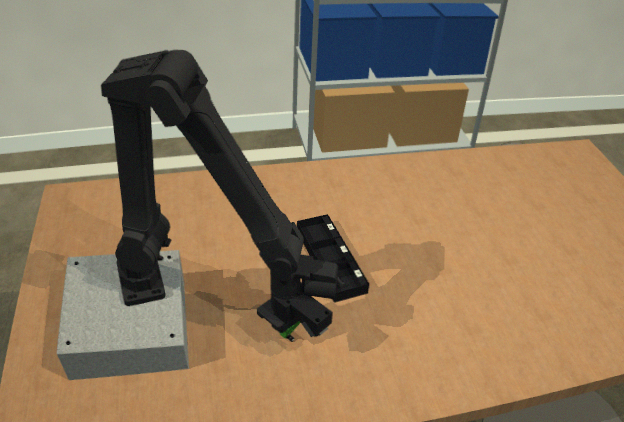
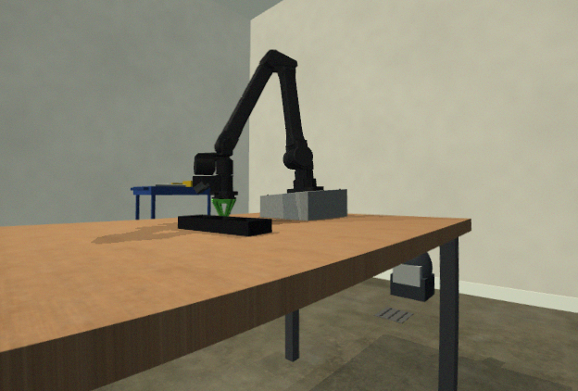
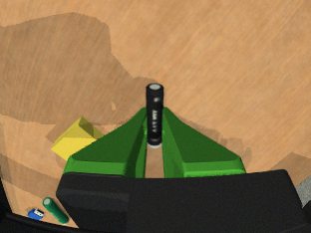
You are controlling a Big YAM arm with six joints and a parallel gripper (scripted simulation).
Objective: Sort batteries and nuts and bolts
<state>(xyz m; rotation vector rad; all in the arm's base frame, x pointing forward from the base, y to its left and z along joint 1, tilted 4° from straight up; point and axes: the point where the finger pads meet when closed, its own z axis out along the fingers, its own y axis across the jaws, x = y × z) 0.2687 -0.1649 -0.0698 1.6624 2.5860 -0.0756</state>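
The yellow block lies 5 cm to the left of my hand and 3 cm ahead of it. The rest, counted from my hand: dark bolt: 17 cm ahead, 9 cm to the left; white domino: 12 cm to the left, 3 cm ahead; black battery: right at my hand.
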